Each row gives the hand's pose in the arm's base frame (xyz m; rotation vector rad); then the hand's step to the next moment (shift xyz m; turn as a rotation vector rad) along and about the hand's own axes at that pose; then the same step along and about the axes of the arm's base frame.
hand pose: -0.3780 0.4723 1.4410 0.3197 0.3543 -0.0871
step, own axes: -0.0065 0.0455 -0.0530 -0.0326 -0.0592 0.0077
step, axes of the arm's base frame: -0.0171 0.0603 -0.0315 -0.0362 -0.0576 0.0011
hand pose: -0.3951 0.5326 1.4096 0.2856 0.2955 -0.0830
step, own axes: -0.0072 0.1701 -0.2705 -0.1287 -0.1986 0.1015
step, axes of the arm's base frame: -0.0605 0.2412 -0.2007 -0.1191 -0.2143 0.0788
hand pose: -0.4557 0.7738 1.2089 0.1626 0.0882 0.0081
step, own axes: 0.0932 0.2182 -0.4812 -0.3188 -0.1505 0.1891
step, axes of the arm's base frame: 0.0501 0.2944 -0.4457 -0.3007 -0.1839 0.1892
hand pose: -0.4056 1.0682 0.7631 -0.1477 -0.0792 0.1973
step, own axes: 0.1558 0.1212 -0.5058 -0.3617 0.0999 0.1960
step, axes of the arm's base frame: 0.1763 0.0789 -0.5074 -0.3907 0.0513 0.1548
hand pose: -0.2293 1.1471 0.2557 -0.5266 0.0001 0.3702
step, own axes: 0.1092 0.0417 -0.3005 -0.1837 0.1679 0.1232
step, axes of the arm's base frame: 0.1158 -0.0765 -0.2910 -0.2411 0.1314 0.0416
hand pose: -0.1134 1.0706 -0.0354 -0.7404 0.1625 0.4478
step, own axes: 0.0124 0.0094 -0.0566 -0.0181 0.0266 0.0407
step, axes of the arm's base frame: 0.0076 -0.0284 -0.0508 -0.0286 0.0390 0.0188
